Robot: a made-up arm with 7 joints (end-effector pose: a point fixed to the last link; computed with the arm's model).
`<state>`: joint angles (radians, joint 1 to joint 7).
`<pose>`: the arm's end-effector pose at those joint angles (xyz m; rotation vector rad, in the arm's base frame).
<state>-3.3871 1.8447 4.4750 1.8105 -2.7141 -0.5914 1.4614</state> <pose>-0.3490 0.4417 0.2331 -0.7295 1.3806 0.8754</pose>
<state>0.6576 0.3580 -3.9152 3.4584 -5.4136 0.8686 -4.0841</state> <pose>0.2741 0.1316 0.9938 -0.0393 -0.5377 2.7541</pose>
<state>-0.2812 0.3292 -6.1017 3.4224 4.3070 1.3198 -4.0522</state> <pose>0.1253 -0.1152 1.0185 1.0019 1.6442 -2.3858</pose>
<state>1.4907 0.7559 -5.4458 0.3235 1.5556 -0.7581 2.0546</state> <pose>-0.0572 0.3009 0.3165 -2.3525 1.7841 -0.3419</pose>
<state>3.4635 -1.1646 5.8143 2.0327 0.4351 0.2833 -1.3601</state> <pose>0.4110 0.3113 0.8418 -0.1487 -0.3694 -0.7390</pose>
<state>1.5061 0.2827 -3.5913 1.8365 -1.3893 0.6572 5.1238</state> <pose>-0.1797 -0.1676 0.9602 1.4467 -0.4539 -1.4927</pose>
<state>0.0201 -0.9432 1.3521 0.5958 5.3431 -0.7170 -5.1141</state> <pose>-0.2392 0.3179 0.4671 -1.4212 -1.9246 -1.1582</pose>
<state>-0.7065 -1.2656 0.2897 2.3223 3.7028 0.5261 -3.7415</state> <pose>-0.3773 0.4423 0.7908 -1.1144 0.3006 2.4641</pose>
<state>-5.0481 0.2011 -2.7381 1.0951 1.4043 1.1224 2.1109</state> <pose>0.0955 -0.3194 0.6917 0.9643 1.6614 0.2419</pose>
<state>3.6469 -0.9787 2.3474 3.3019 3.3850 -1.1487 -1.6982</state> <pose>0.5235 0.2418 0.6121 -1.9427 0.9348 -1.3982</pose>
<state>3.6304 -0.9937 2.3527 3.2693 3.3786 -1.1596 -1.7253</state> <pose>0.5347 0.2312 0.5986 -2.0024 0.9750 -1.4011</pose>
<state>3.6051 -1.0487 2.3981 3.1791 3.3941 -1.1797 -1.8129</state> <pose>0.5606 0.2191 0.5495 -2.1901 1.0328 -1.3075</pose>
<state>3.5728 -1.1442 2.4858 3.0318 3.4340 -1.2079 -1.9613</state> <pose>0.5897 0.2050 0.4605 -2.4898 1.0756 -1.0542</pose>
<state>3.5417 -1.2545 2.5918 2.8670 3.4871 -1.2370 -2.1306</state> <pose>0.6014 0.1921 0.3554 -2.7716 1.0601 -0.6586</pose>
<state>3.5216 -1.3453 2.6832 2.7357 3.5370 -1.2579 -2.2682</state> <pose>0.5939 0.1860 0.2709 -2.9217 0.9980 -0.2723</pose>
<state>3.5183 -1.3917 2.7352 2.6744 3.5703 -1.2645 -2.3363</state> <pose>0.5838 0.1895 0.2299 -2.9545 0.9426 -0.0647</pose>
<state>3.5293 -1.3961 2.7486 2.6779 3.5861 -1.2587 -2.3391</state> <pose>0.5809 0.2002 0.2270 -2.9363 0.9164 -0.0463</pose>
